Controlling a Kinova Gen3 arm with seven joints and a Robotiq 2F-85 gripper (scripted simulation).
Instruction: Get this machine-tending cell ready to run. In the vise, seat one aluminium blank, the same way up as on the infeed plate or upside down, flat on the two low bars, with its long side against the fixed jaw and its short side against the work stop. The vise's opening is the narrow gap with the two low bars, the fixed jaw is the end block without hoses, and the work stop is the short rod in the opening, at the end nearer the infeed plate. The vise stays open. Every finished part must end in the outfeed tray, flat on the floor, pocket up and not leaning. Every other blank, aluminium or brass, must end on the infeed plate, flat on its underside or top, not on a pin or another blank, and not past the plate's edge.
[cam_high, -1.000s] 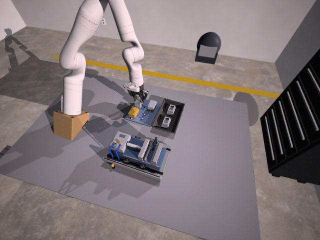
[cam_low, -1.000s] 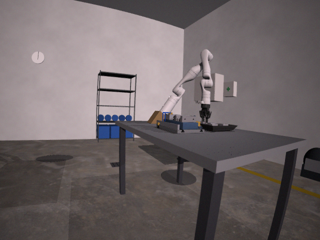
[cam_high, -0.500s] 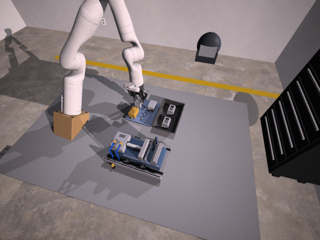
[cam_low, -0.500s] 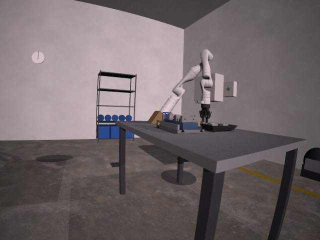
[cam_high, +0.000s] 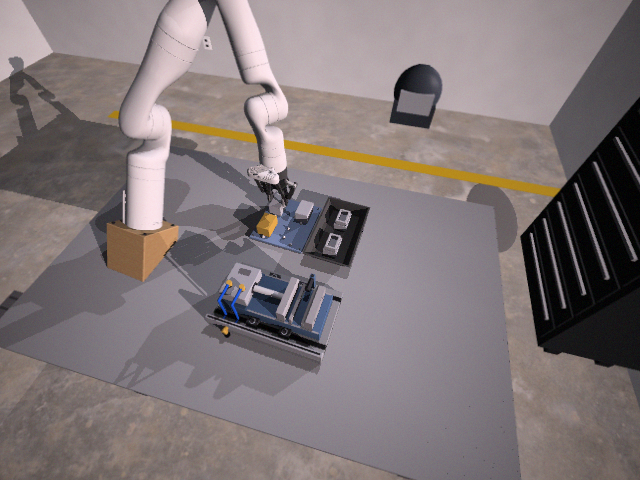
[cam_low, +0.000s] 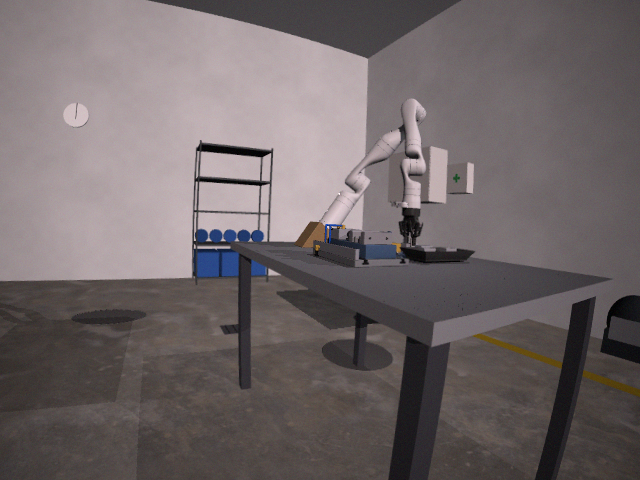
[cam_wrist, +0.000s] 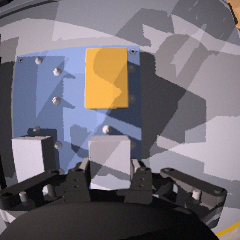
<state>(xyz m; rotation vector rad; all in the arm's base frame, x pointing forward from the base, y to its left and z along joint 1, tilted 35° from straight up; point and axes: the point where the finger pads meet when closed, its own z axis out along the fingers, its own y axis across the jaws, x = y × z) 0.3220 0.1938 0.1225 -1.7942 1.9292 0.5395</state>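
My gripper is now 9 cm to the left of the brass blank and 2 cm above it. The rest, counted from my hand: vise rail (12 cm ahead, 43 cm to the right, 1 cm below); hose block (3 cm ahead, 33 cm to the right, 3 cm above); vise (12 cm ahead, 33 cm to the right, 1 cm below).
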